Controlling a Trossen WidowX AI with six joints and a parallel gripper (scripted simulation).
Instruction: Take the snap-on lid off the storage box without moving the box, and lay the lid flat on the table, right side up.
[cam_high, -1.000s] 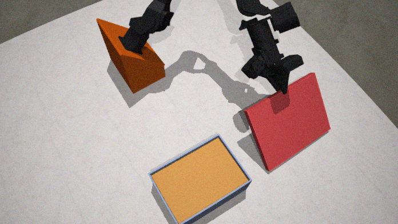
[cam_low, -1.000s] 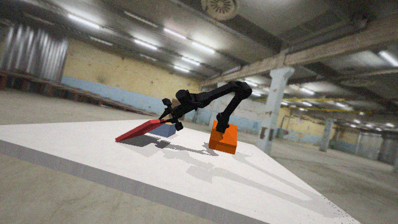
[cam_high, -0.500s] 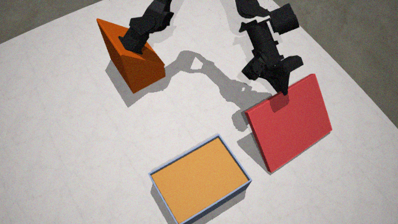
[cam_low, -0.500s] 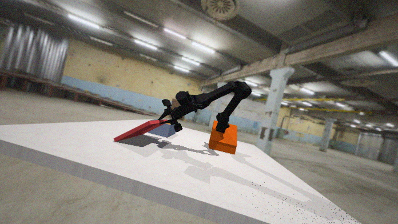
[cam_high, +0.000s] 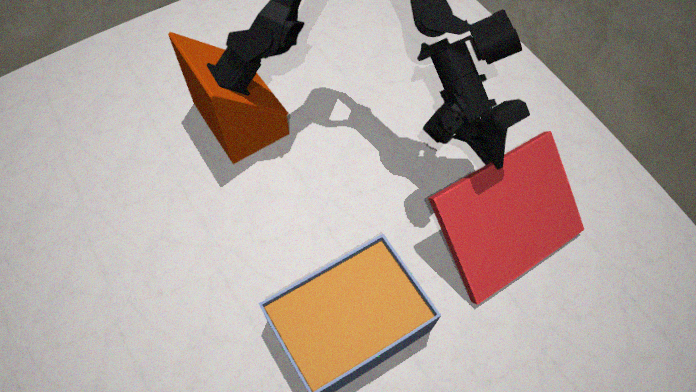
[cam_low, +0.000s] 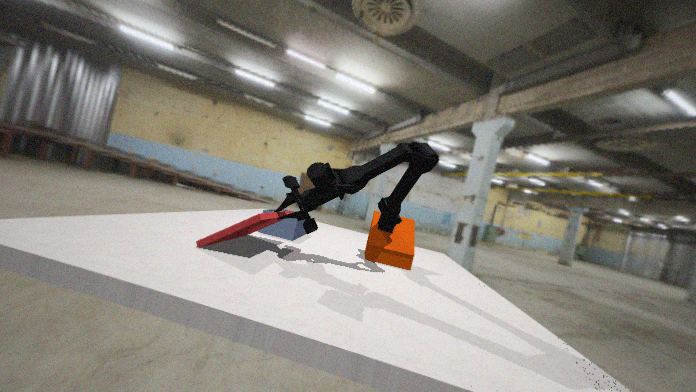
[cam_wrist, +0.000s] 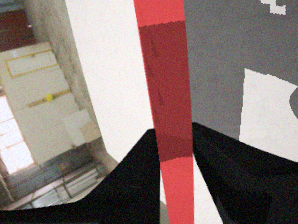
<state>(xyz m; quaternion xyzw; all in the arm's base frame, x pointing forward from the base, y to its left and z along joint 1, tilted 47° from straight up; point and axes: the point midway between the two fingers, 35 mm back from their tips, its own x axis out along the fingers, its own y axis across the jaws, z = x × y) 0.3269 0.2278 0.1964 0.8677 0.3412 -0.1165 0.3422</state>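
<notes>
My gripper tip is 70 mm short of the red lid and 50 mm above it. Also, from my gripper tip: storage box (310 mm to the right, 70 mm below, 70 mm ahead).
</notes>
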